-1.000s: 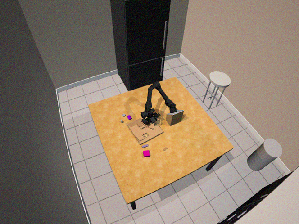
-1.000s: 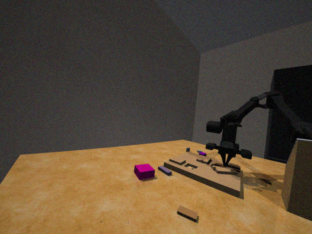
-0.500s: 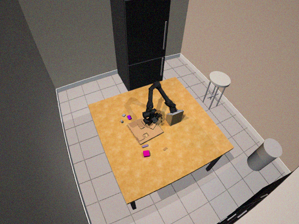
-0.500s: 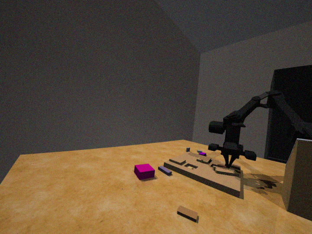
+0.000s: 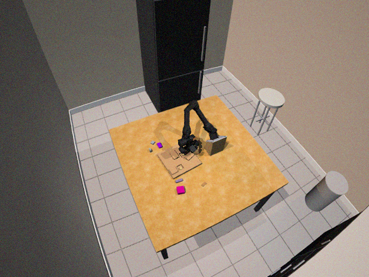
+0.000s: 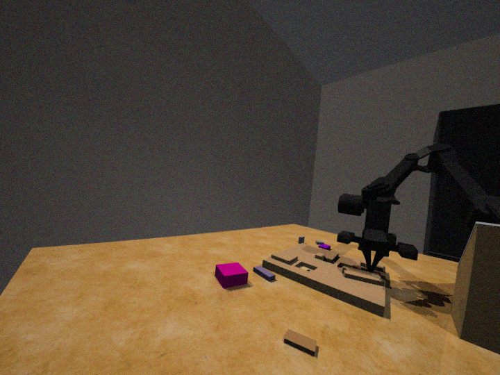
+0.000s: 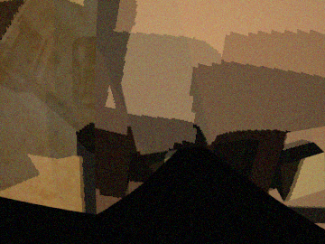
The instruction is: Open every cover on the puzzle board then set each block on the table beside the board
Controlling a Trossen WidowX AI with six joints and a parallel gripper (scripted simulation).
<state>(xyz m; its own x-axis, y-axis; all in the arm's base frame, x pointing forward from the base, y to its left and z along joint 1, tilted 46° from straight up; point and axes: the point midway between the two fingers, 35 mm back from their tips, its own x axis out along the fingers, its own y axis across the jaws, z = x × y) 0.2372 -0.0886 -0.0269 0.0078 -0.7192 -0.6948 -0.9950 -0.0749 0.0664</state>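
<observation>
Now: gripper tip 210 mm short of the purple block, 200 mm to the left of it and 20 mm above it. The rest, counted from my gripper tip: magenta block (230 mm ahead, 310 mm to the left, 10 mm below); lavender block (200 mm ahead, 220 mm to the left, 20 mm below).
</observation>
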